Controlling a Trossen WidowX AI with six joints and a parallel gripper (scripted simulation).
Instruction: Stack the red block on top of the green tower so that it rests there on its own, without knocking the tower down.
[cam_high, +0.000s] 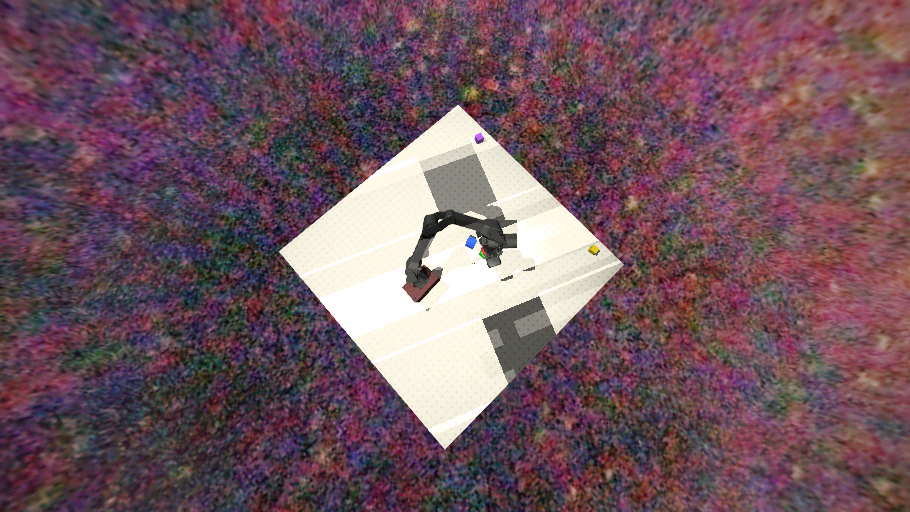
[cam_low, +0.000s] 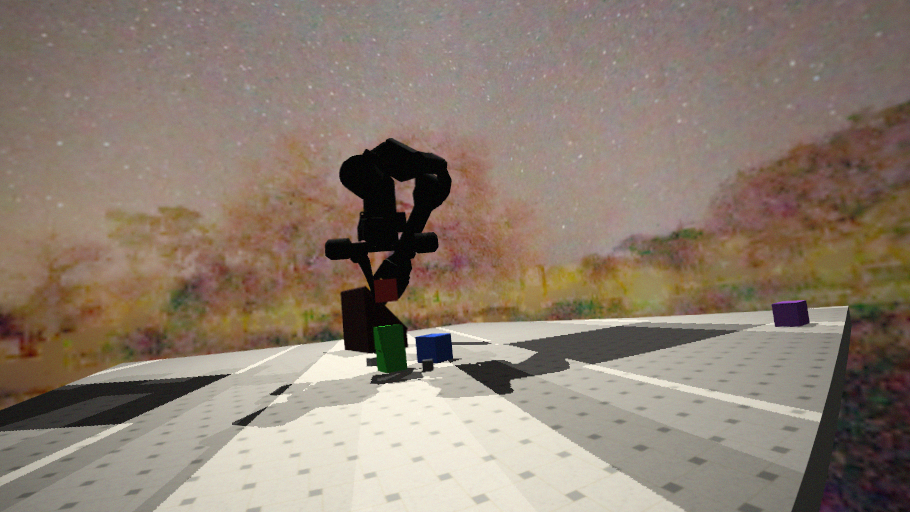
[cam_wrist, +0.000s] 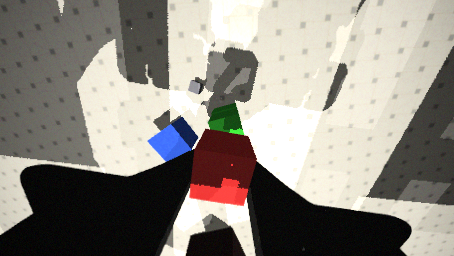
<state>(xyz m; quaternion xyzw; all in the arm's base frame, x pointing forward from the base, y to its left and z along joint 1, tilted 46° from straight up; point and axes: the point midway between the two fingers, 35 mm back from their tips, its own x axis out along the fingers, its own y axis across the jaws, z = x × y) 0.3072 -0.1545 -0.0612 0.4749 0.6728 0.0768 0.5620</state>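
The small dark cube is 12 cm below my gripper tip, 7 cm ahead of it and 2 cm to the left of it. Also, from my gripper tip: blue block 10 cm below, 9 cm to the left, 1 cm ahead; yellow block 45 cm to the right, 38 cm ahead, 11 cm below; red block 1 cm above.
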